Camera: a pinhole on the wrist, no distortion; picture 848 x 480 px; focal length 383.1 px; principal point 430.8 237.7 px. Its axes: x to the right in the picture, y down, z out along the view. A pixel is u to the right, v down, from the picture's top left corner.
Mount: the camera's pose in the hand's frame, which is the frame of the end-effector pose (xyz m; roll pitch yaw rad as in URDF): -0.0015 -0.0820 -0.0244 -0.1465 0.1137 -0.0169
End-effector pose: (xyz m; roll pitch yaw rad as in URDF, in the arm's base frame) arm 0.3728 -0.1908 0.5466 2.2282 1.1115 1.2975
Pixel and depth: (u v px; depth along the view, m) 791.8 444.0 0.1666
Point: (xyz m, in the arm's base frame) 0.4822 -0.1826 0.3715
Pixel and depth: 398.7 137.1 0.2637
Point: 0.4381 -0.4293 0.4342
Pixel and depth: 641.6 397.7 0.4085
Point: 0.7164 -0.2448 0.2670
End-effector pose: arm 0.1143 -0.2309 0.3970 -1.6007 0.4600 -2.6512
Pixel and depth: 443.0 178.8 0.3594
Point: 0.2037 -0.5663 0.4415
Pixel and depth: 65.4 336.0 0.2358
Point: 0.3847 -0.3399 0.4649
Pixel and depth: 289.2 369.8 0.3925
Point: 0.4085 -0.4760 0.3327
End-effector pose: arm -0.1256 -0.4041 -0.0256 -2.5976 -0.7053 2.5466
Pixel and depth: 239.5 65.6 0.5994
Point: -0.5103 -0.8079 -0.4890
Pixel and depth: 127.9 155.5 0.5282
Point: -0.3423 -0.7213 -0.5764
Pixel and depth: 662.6 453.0 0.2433
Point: -0.3507 -0.2744 -0.0636
